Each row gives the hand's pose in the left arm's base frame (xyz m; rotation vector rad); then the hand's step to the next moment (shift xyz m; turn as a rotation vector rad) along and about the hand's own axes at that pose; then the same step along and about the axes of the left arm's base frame.
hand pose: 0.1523 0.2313 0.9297 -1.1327 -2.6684 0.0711
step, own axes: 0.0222 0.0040 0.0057 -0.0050 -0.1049 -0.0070
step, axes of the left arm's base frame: -0.0134 0.0189 -0.0016 -0.0687 -0.0771 0.0203
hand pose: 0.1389 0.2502 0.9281 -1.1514 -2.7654 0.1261
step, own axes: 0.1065 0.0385 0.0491 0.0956 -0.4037 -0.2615
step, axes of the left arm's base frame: -0.0553 0.1017 -0.0429 -0.3058 -0.2100 0.3207
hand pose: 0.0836 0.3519 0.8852 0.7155 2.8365 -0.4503
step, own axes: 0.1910 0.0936 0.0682 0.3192 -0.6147 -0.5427
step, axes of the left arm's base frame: -0.1133 0.1383 -0.1339 -0.6308 -0.1967 0.5812
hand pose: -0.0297 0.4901 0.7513 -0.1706 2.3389 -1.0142
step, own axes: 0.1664 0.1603 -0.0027 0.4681 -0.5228 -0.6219
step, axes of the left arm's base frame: -0.1215 0.0592 -0.1874 -0.7876 -0.1316 0.4914
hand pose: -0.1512 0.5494 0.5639 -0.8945 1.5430 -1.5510
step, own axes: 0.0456 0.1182 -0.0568 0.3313 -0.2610 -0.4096
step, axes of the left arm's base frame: -0.0670 -0.0117 -0.1210 -0.5264 -0.1056 0.2396
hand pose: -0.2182 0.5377 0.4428 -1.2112 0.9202 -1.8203
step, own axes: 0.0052 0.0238 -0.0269 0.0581 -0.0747 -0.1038
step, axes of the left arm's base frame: -0.0222 -0.0113 -0.0264 -0.1281 -0.0002 0.0577
